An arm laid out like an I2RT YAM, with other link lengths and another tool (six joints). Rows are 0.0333 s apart.
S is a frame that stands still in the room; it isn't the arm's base.
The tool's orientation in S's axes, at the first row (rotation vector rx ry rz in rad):
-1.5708, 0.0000, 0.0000
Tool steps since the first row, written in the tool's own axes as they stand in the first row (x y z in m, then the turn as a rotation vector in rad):
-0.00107, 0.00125, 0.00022, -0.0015, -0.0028, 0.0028
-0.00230, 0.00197, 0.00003, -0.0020, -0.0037, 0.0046
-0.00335, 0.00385, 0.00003, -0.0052, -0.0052, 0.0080
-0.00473, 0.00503, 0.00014, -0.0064, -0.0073, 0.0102
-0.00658, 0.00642, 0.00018, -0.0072, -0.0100, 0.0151
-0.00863, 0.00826, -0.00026, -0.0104, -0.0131, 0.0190
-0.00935, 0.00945, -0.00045, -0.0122, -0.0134, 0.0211
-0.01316, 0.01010, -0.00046, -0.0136, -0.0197, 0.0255
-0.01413, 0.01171, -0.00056, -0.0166, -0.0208, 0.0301
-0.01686, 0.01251, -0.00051, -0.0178, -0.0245, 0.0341
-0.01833, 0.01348, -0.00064, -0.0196, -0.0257, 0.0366
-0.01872, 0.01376, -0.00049, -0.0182, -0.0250, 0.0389
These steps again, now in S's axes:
-0.00107, 0.00022, -0.00125, -0.0015, 0.0028, 0.0028
-0.00230, 0.00003, -0.00197, -0.0020, 0.0046, 0.0037
-0.00335, 0.00003, -0.00385, -0.0052, 0.0080, 0.0052
-0.00473, 0.00014, -0.00503, -0.0064, 0.0102, 0.0073
-0.00658, 0.00018, -0.00642, -0.0072, 0.0151, 0.0100
-0.00863, -0.00026, -0.00826, -0.0104, 0.0190, 0.0131
-0.00935, -0.00045, -0.00945, -0.0122, 0.0211, 0.0134
-0.01316, -0.00046, -0.01010, -0.0136, 0.0255, 0.0197
-0.01413, -0.00056, -0.01171, -0.0166, 0.0301, 0.0208
-0.01686, -0.00051, -0.01251, -0.0178, 0.0341, 0.0245
-0.01833, -0.00064, -0.01348, -0.0196, 0.0366, 0.0257
-0.01872, -0.00049, -0.01376, -0.0182, 0.0389, 0.0250

